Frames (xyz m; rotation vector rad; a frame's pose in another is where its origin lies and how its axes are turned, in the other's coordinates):
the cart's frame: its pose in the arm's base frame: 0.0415 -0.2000 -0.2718 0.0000 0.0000 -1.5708
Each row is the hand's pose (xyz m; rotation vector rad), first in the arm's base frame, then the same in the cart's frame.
Working: the arm's base frame: its pose in the cart's frame: -0.2000 -0.0415 0.2718 0.0000 0.0000 1.5708

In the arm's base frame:
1: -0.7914 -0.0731 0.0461 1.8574 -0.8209 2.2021
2: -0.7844 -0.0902 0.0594 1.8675 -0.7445 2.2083
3: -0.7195 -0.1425 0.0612 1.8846 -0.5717 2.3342
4: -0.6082 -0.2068 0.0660 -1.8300 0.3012 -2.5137
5: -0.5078 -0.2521 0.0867 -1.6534 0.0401 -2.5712
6: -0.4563 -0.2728 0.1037 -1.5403 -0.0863 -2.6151
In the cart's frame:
1: -0.1269 -0.8329 0.3179 -1.5473 -0.5988 -1.3989
2: -0.1098 -0.8259 0.3312 -1.5134 -0.6507 -1.4140
3: -0.0575 -0.7610 0.3330 -1.3687 -0.7316 -1.3752
4: 0.0068 -0.6497 0.3378 -1.1298 -0.8105 -1.3179
5: 0.0521 -0.5493 0.3585 -0.8984 -0.8559 -1.2955
6: 0.0728 -0.4978 0.3755 -0.7696 -0.8610 -1.2995

